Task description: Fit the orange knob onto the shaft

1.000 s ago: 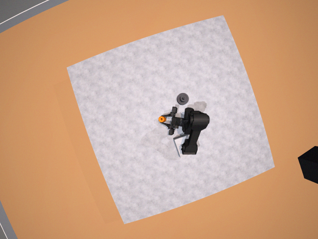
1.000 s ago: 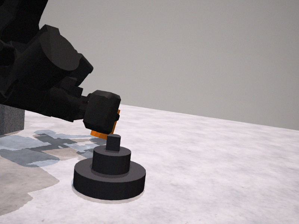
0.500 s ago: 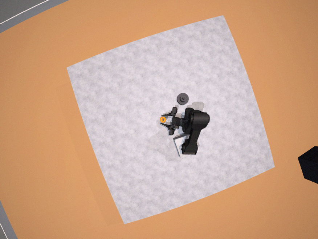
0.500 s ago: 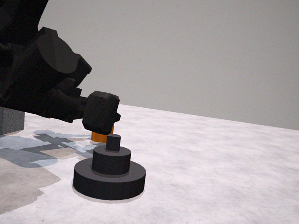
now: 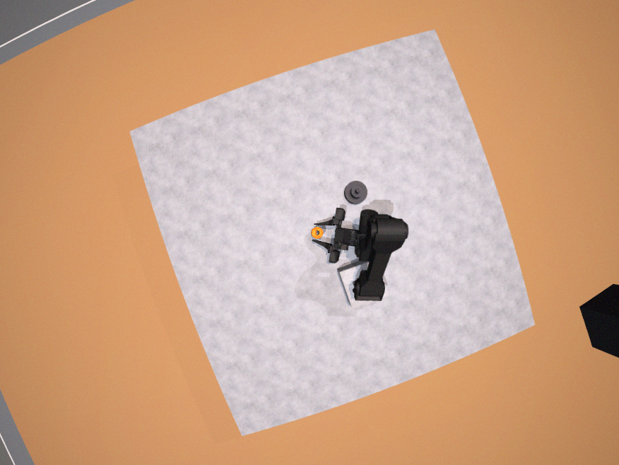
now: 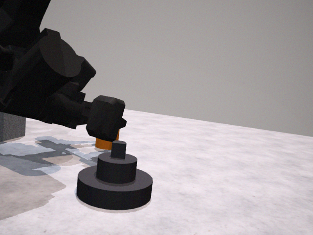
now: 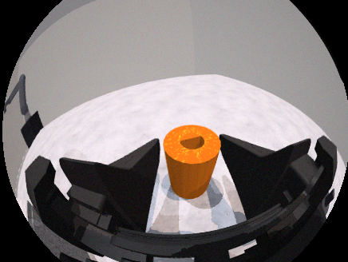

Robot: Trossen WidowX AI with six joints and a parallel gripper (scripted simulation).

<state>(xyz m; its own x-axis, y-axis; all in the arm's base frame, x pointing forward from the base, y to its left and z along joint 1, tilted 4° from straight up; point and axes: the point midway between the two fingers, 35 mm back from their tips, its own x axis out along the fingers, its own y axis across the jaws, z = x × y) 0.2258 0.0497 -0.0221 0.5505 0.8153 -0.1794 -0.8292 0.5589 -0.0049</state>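
The orange knob lies 2 cm below my gripper tip, 1 cm to the right of it and 1 cm behind it. Also, from my gripper tip: round pedestal (20 cm to the right, 6 cm ahead, 2 cm below).
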